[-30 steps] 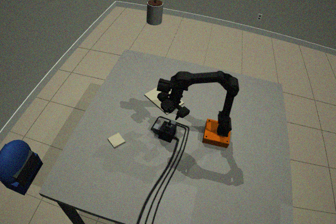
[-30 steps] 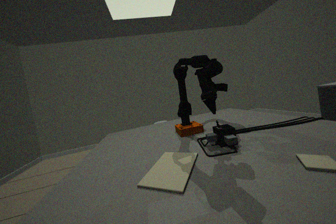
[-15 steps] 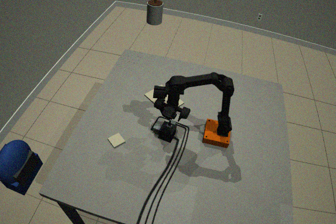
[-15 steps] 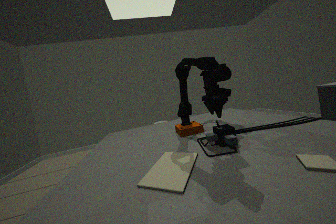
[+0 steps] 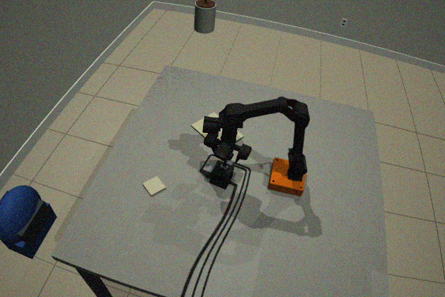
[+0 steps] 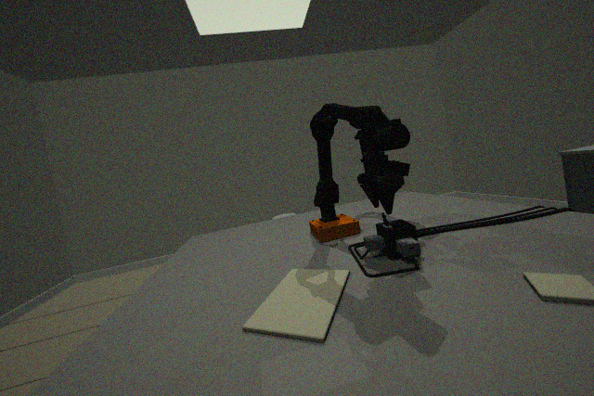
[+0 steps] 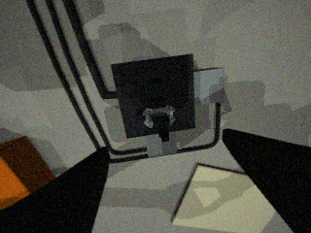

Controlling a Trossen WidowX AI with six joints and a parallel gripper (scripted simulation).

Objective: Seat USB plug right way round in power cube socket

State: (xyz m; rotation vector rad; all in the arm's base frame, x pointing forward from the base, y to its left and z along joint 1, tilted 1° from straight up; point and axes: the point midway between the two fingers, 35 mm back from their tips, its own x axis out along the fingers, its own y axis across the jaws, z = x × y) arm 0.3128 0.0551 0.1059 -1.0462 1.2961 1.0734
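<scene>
Right now my gripper tip is 3 cm above the dark USB plug. Round my gripper tip: socket: 5 cm below, 1 cm to the left.
</scene>
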